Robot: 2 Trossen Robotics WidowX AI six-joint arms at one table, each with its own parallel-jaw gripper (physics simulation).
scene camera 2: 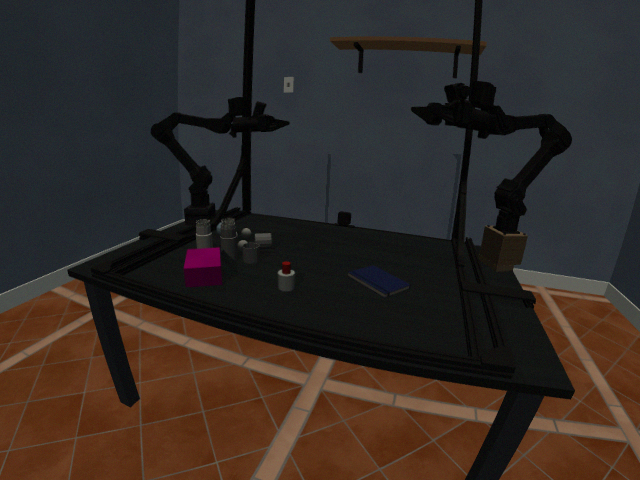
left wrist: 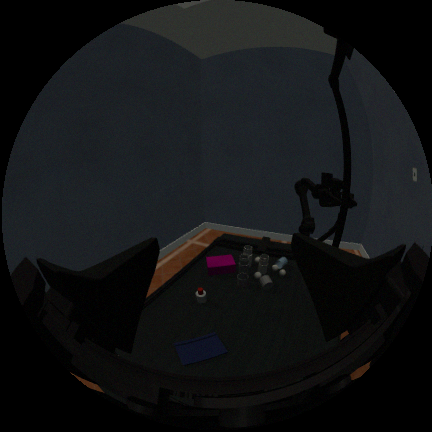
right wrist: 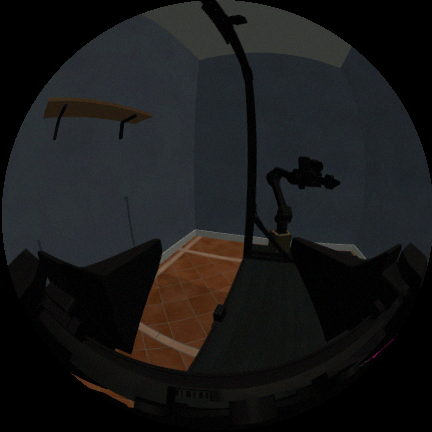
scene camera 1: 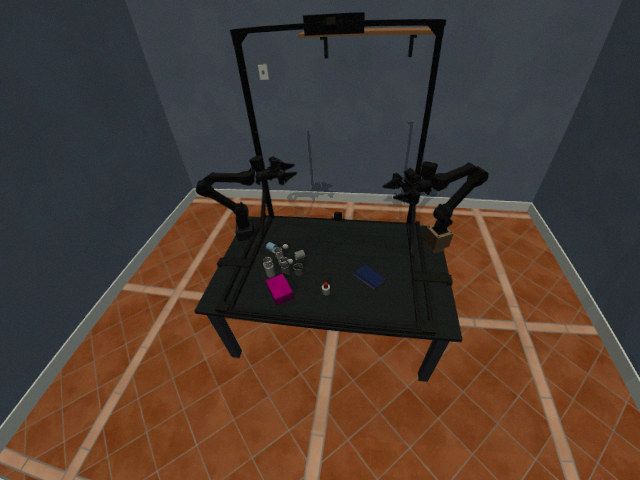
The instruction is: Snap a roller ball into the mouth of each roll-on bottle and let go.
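Seen in the pictures: left gripper, fingertip midpoint: (scene camera 2: 418, 108) (left wrist: 226, 243) (right wrist: 333, 181) (scene camera 1: 388, 191); right gripper, fingertip midpoint: (scene camera 2: 288, 122) (left wrist: 349, 203) (right wrist: 228, 246) (scene camera 1: 295, 168); left arm's base, link origin: (scene camera 2: 506, 230) (right wrist: 280, 231) (scene camera 1: 440, 230); right arm's base, link origin: (scene camera 2: 199, 205) (scene camera 1: 243, 226).
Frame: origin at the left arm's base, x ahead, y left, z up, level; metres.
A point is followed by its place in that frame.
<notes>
Several small clear or grey bottles stand in a cluster on the table's left side in scene camera 1, among them a tall one (scene camera 1: 268, 268) @[y -0.112, x 0.914, z -0.046 m] and a short one (scene camera 1: 298, 269) @[y -0.113, x 0.765, z -0.114 m] (scene camera 2: 250, 253) @[y -0.069, x 0.768, z -0.084 m] (left wrist: 243, 280) @[y -0.094, x 0.743, z -0.076 m]. A grey bottle (scene camera 1: 299, 254) @[y -0.178, x 0.737, z -0.074 m] (scene camera 2: 263, 239) @[y -0.171, x 0.732, z -0.079 m] (left wrist: 266, 281) @[y -0.186, x 0.716, z -0.070 m] and a light blue piece (scene camera 1: 271, 247) @[y -0.288, x 0.868, z -0.073 m] (left wrist: 281, 262) @[y -0.301, x 0.843, z -0.076 m] lie on their sides. Small white balls lie loose among them, one at the back (scene camera 1: 285, 246) @[y -0.278, x 0.791, z -0.084 m] (scene camera 2: 246, 232) @[y -0.273, x 0.790, z -0.089 m] and one nearer (scene camera 2: 242, 243) @[y -0.153, x 0.795, z -0.085 m] (left wrist: 257, 275) @[y -0.163, x 0.781, z -0.089 m]. My left gripper (scene camera 1: 389, 191) @[y 0.000, x 0.350, z 0.324 m] (left wrist: 226, 243) @[y 0.000, x 0.350, z 0.324 m] and right gripper (scene camera 1: 294, 174) @[y -0.461, x 0.643, z 0.274 m] (right wrist: 227, 240) @[y -0.461, x 0.643, z 0.274 m] are open and empty, high above the table.
A magenta box (scene camera 1: 279, 288) @[y 0.016, x 0.889, z -0.066 m] (scene camera 2: 203, 267) @[y 0.063, x 0.876, z -0.067 m] (left wrist: 220, 264) @[y -0.002, x 0.852, z -0.066 m] stands in front of the bottles. A white bottle with a red top (scene camera 1: 325, 289) @[y 0.092, x 0.684, z -0.075 m] (scene camera 2: 286, 279) @[y 0.099, x 0.679, z -0.084 m] (left wrist: 200, 296) @[y 0.077, x 0.660, z -0.078 m] stands near the middle, and a blue book (scene camera 1: 369, 276) @[y 0.073, x 0.446, z -0.104 m] (scene camera 2: 378, 280) @[y 0.083, x 0.449, z -0.104 m] (left wrist: 201, 348) @[y 0.064, x 0.443, z -0.104 m] lies farther right in the scene cameras.
</notes>
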